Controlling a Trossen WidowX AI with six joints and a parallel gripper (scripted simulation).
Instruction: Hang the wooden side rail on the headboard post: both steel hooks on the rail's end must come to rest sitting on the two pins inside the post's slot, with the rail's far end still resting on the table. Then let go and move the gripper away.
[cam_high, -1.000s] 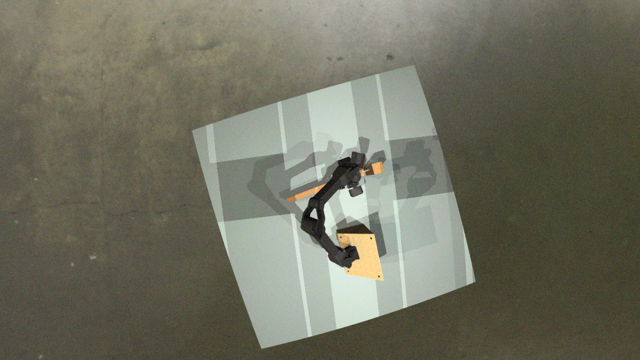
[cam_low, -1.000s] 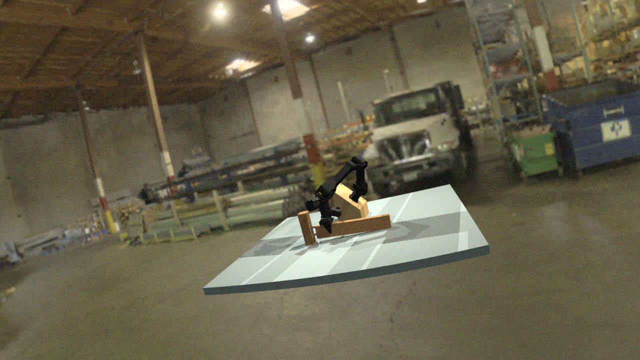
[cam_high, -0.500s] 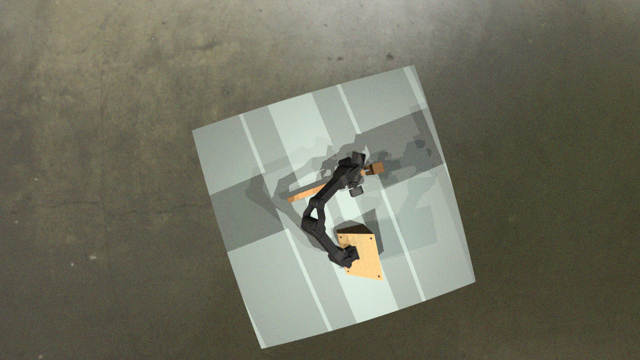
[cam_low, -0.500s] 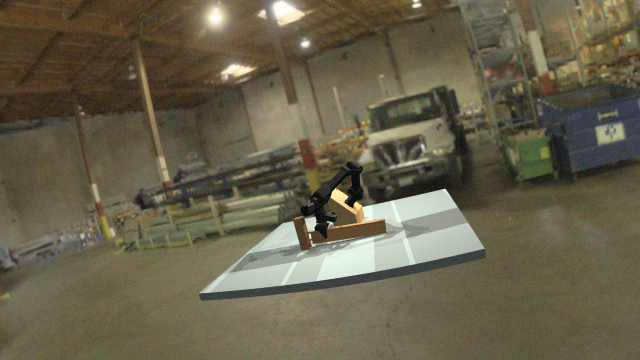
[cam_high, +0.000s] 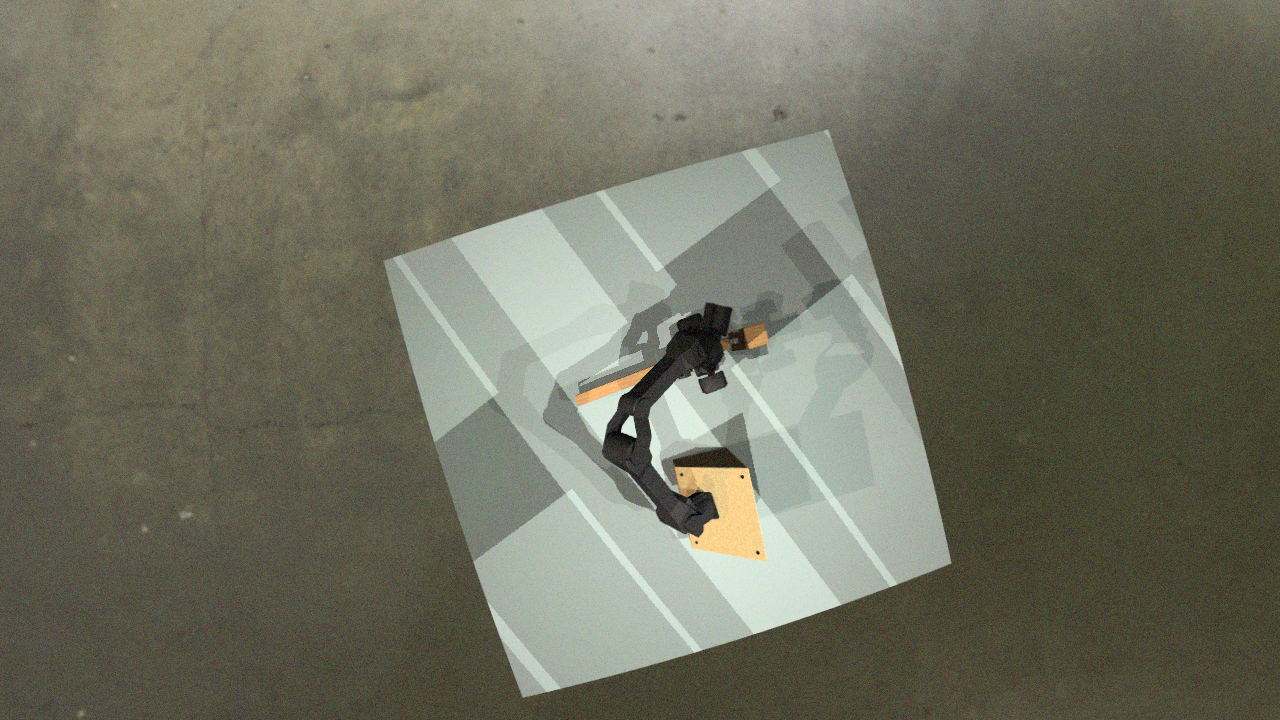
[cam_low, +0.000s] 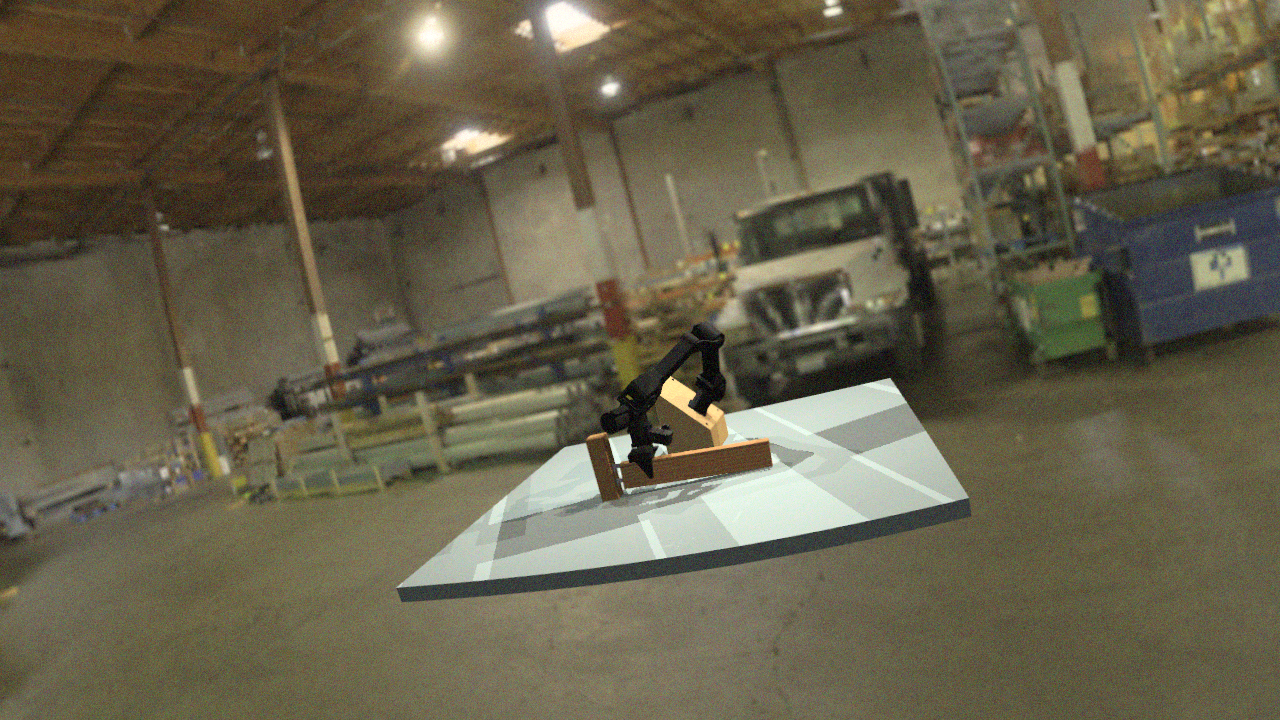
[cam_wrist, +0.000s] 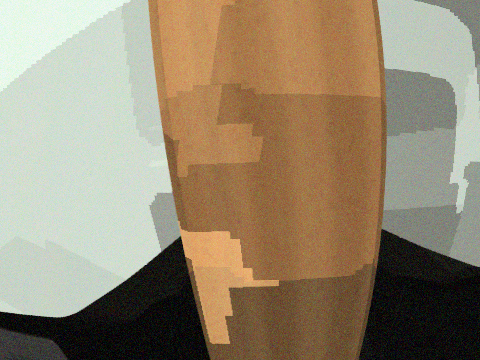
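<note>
Now: gripper tip 120 mm to the left of the headboard post and 40 mm below it.
</note>
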